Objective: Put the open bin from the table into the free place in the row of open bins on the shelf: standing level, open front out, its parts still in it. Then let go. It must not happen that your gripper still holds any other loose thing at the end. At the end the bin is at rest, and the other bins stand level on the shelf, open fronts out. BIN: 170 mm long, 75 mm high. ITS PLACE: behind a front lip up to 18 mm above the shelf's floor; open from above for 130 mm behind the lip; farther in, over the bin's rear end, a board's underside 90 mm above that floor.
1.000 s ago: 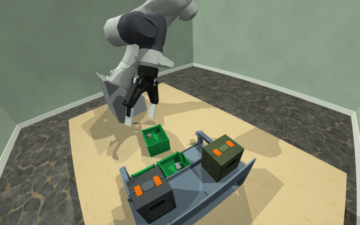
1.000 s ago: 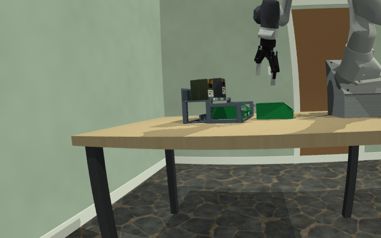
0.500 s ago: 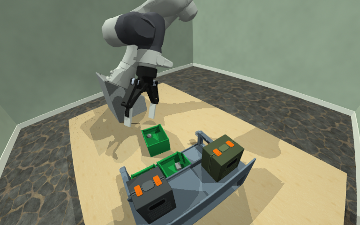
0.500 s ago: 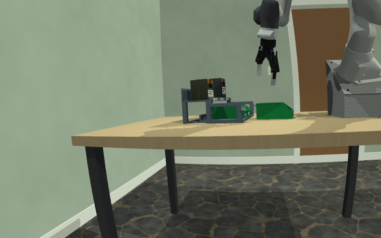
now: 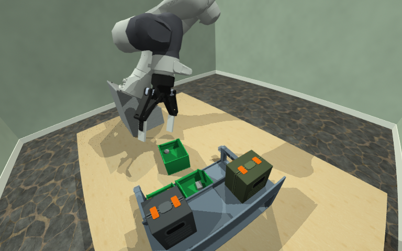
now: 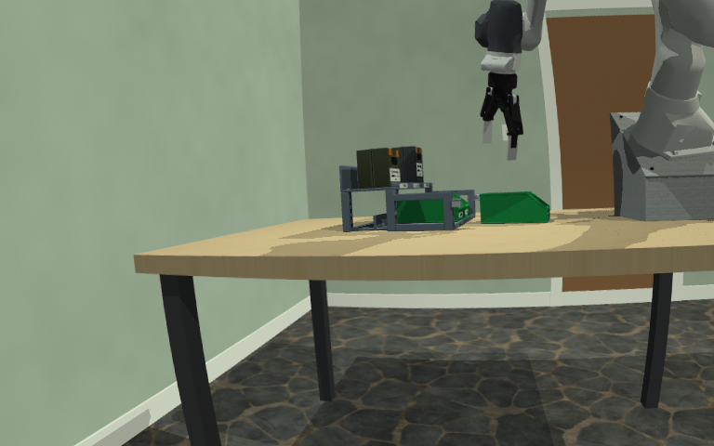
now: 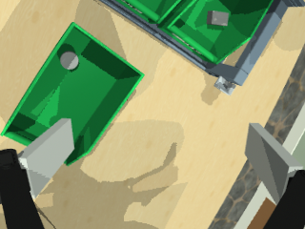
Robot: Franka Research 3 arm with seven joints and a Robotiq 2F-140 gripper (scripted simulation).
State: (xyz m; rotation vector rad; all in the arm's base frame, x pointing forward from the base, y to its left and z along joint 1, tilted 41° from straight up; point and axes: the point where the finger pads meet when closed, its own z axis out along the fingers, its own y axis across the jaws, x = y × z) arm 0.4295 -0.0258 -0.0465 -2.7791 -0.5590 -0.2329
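Right now my hand is 270 mm short of the dark grey box, 110 mm to the left of it and 30 mm above it. From my hand the other things lie so: shelf's upper board: 300 mm ahead, 100 mm below, 10 mm to the left; olive case: 300 mm ahead, 120 mm to the left, 50 mm below; shelf floor: 230 mm ahead, 190 mm below, 10 mm to the left.
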